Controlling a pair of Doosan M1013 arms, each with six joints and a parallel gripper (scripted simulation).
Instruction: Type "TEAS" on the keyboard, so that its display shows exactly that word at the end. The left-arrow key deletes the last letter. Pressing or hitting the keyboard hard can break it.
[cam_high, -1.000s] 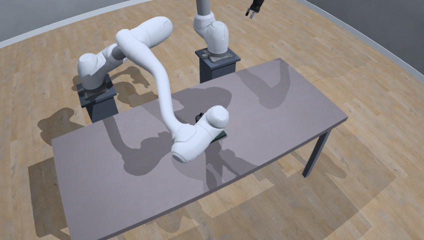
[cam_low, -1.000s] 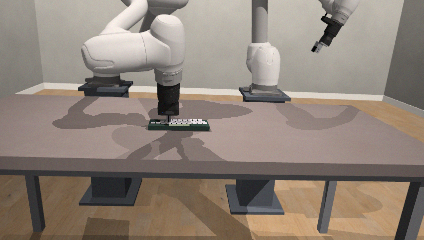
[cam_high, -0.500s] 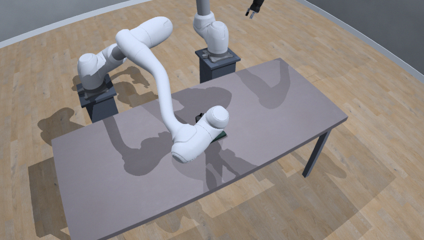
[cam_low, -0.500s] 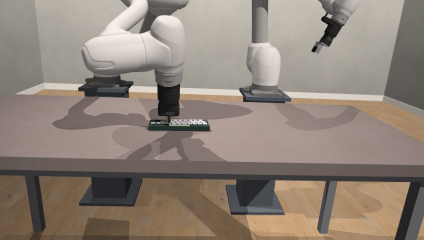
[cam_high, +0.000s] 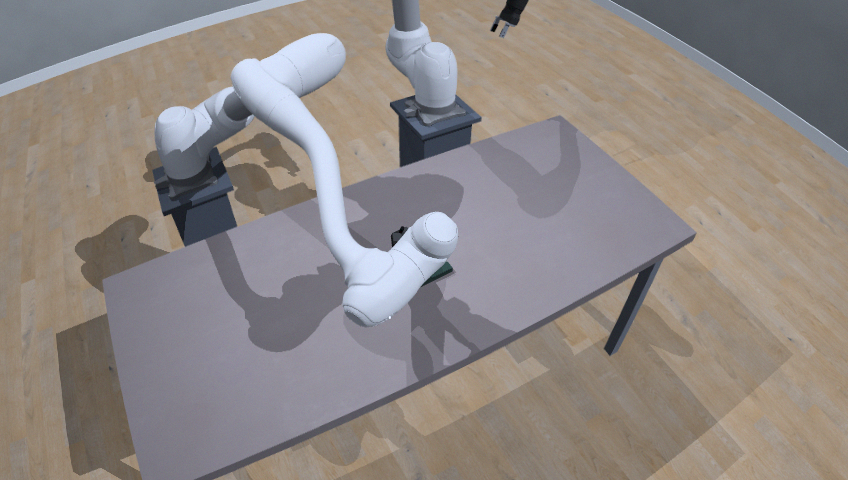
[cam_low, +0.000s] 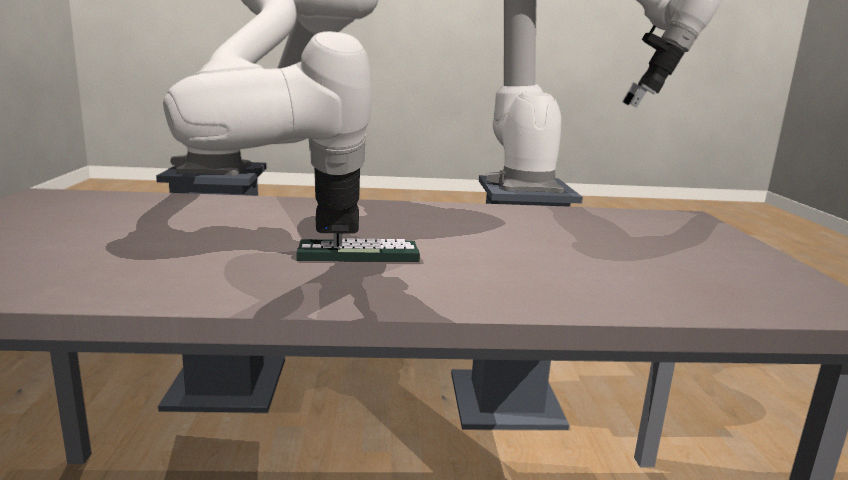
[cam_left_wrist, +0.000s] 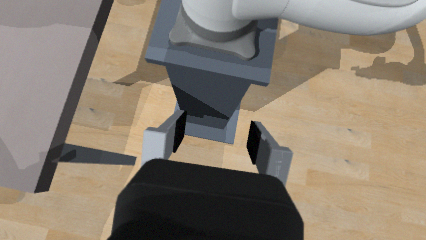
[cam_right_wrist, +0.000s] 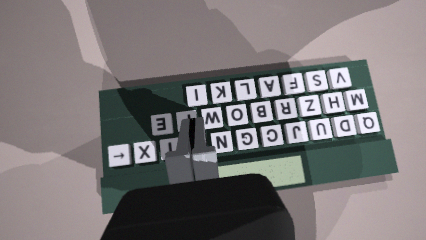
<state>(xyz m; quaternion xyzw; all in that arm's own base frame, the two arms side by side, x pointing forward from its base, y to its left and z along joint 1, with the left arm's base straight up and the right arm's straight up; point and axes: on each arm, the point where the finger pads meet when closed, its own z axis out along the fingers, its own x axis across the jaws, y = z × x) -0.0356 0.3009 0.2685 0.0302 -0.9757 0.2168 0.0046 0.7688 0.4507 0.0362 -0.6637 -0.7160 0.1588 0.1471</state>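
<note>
Now: the left-arrow key 1 cm ahead of my right hand, 6 cm to the right of it and 2 cm below it.
</note>
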